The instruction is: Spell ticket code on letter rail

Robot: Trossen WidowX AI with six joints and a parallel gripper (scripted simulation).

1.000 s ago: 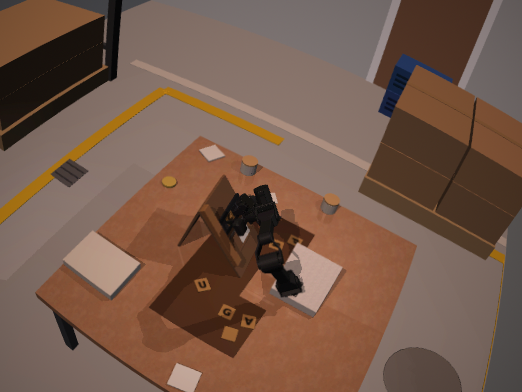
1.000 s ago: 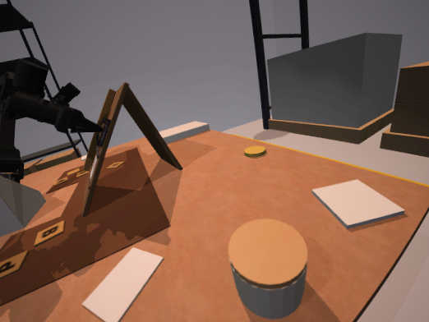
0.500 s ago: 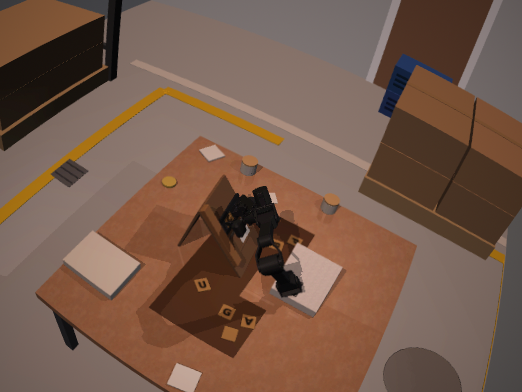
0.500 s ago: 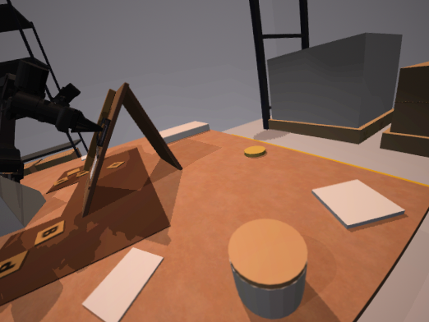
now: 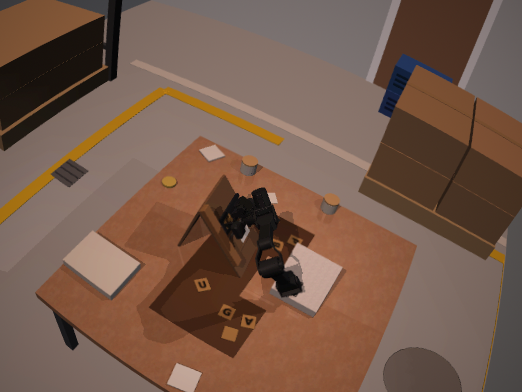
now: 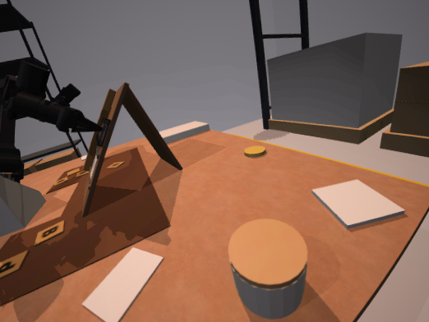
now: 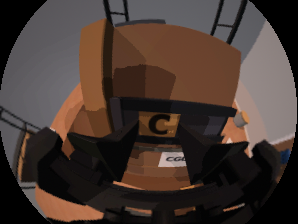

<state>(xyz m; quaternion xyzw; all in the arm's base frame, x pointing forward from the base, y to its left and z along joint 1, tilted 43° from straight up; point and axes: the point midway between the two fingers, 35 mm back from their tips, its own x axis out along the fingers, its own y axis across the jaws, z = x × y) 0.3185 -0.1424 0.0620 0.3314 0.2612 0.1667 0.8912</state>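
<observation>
My gripper tip is 8 cm above the white ticket, 6 cm to the left of it and 5 cm past it. From my gripper tip the other things lie so: dark mat: 18 cm below, 15 cm behind, 5 cm to the left; yellow disc: 41 cm ahead, 19 cm to the right, 17 cm below; white card: 40 cm to the right, 18 cm below, 1 cm behind.
</observation>
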